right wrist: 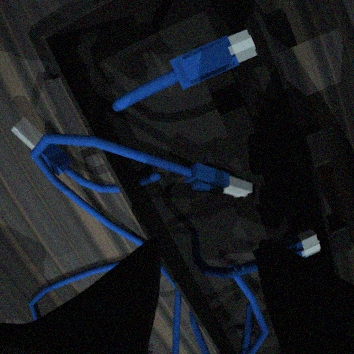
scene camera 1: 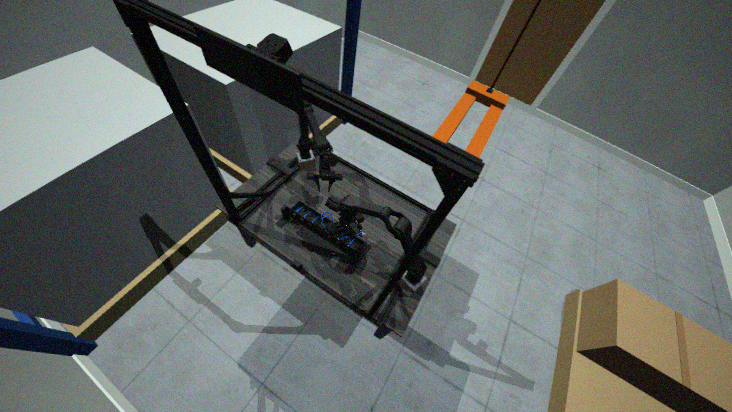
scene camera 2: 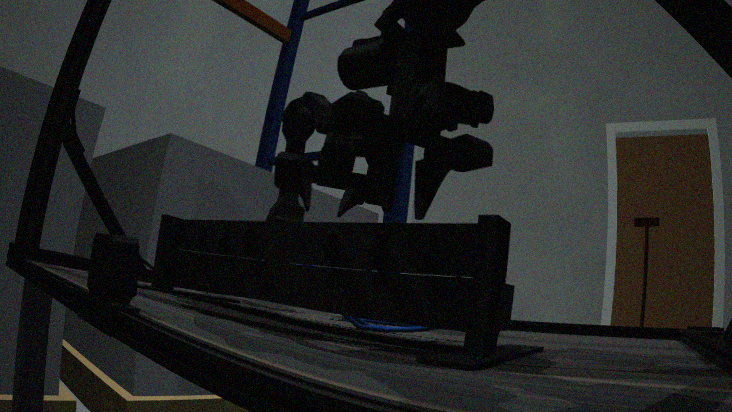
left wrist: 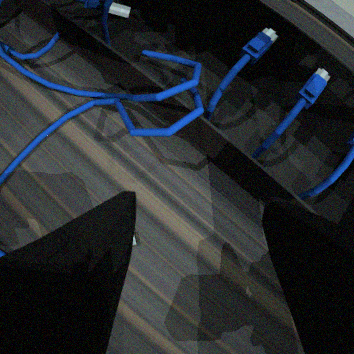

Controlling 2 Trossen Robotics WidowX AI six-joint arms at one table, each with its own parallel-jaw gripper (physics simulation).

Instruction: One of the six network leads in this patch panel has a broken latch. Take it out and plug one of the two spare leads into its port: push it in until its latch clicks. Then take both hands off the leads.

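Note:
The patch panel stands on the table; several blue leads with clear plugs show there. In the left wrist view, two upright leads are one plug and another plug. In the right wrist view, a large plug is at the top, a looped lead's plug below it, and a loose plug lies outside the rail. My left gripper is open, above the table beside the panel. My right gripper is open over the panel. I cannot tell which latch is broken.
Blue cable loops cross the panel's edge and the table. The black frame stands over the table. Grey cabinets stand at the left and cardboard boxes at the lower right of scene camera 1.

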